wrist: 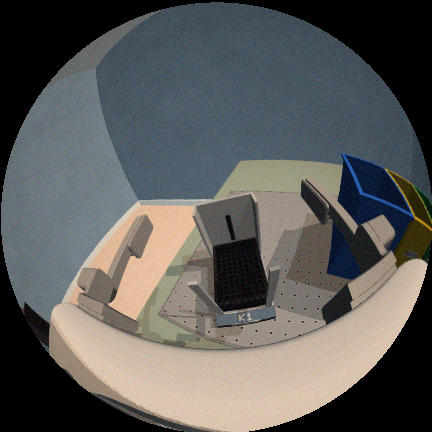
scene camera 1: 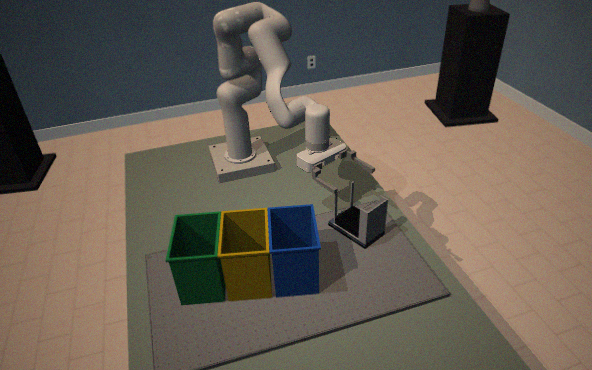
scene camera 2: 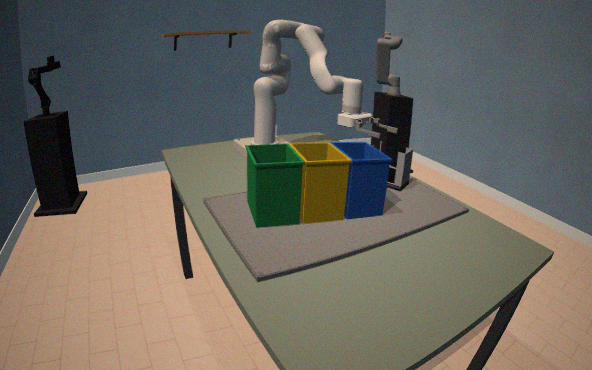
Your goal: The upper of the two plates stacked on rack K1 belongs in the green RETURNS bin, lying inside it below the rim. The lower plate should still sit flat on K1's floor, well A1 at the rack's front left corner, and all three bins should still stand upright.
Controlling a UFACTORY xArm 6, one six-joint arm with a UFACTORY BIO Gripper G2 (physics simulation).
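Places are measured from the arm's base along level axes (x ahead, y left, z up), in metres.
Where they show: hand, tool point: [wrist: 222, 218] [scene camera 1: 350, 178] [scene camera 2: 384, 132]; arm's base, link origin: [scene camera 1: 240, 155] [scene camera 2: 264, 143].
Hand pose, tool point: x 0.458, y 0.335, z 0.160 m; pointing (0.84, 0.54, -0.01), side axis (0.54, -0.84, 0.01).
Each offset is from my tool point to the top centre of the thing. Level surfaces: height alone.
Rack K1 {dx +0.025, dy +0.020, dz -0.048 m} [scene camera 1: 374, 221] [scene camera 2: 403, 169] [wrist: 246, 317] stands upright on the grey board, right of the bins in the scene views. A black well plate {dx +0.033, dy +0.026, dz -0.143 m} [wrist: 240, 272] lies in it in the wrist view; whether a second is under it, and where well A1 is, I cannot tell. The green bin {dx +0.165, dy -0.461, dz -0.010 m} [scene camera 1: 199, 280] [scene camera 2: 277, 197], yellow bin {dx +0.172, dy -0.330, dz -0.010 m} [scene camera 1: 247, 277] [scene camera 2: 325, 195] and blue bin {dx +0.179, dy -0.200, dz -0.010 m} [scene camera 1: 296, 272] [scene camera 2: 366, 190] [wrist: 342, 260] stand upright in a row. My gripper [scene camera 1: 354, 180] [scene camera 2: 387, 133] [wrist: 228, 218] is open and empty, above and behind the rack, fingers reaching towards it.
The grey perforated board {dz -0.190 m} [scene camera 1: 380, 280] [scene camera 2: 300, 255] lies on the green table {dz -0.203 m} [scene camera 1: 165, 190] [scene camera 2: 380, 295]. The blue bin is the nearest bin to the rack, with a gap between them. Two slim posts rise at the rack's end nearer the arm, and a tall panel stands at its other end.
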